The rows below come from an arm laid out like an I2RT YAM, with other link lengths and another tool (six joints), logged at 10 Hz.
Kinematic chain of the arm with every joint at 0, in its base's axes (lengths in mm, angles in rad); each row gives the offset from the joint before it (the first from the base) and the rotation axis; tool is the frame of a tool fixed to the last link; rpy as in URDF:
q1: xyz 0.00 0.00 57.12 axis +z
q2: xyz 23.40 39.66 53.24 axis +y
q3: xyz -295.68 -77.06 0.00 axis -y
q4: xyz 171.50 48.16 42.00 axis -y
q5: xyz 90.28 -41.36 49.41 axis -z
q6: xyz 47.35 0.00 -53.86 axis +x
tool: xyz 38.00 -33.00 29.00 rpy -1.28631 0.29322 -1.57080
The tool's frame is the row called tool.
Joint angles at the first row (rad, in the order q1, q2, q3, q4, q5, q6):
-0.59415, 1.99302, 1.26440, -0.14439, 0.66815, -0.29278
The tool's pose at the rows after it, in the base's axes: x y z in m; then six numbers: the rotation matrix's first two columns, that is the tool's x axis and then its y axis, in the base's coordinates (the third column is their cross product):
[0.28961 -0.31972 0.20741 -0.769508 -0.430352 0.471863 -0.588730 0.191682 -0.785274]
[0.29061 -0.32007 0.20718 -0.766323 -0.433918 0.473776 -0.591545 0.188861 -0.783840]
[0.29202 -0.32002 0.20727 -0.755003 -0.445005 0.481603 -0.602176 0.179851 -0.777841]
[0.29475 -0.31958 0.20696 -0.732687 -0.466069 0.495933 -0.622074 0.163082 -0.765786]
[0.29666 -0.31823 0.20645 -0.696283 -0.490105 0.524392 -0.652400 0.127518 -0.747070]
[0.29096 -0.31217 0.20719 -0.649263 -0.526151 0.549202 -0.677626 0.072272 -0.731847]
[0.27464 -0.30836 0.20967 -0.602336 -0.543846 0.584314 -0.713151 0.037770 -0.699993]
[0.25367 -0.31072 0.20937 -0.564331 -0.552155 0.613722 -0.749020 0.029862 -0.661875]
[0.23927 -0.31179 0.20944 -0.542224 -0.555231 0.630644 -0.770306 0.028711 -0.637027]
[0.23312 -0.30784 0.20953 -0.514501 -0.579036 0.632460 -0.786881 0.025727 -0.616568]
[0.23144 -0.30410 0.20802 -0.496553 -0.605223 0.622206 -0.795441 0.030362 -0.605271]
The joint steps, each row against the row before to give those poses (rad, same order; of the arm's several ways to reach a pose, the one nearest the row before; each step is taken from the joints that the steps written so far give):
-0.00343, 0.00647, 0.00573, -0.00078, -0.00610, -0.00077
0.00001, 0.00231, 0.00226, 0.00156, -0.00190, -0.00571
0.00000, -0.00003, 0.00001, 0.00340, -0.00496, -0.01908
0.00075, 0.00040, -0.00076, 0.00574, -0.00954, -0.03472
-0.00039, -0.00533, -0.02251, 0.03474, -0.00687, -0.06257
-0.00686, -0.03892, -0.08468, 0.08543, -0.02938, -0.08850
-0.02556, -0.05454, -0.08126, 0.04349, -0.01868, -0.08582
-0.04692, -0.04272, -0.05987, 0.01640, -0.02022, -0.07592
-0.03205, -0.02900, -0.03628, 0.00537, -0.01107, -0.04578
-0.00877, -0.02556, -0.01214, -0.03287, -0.01946, -0.02556
0.00039, -0.01184, 0.00299, -0.04192, -0.02021, -0.00342

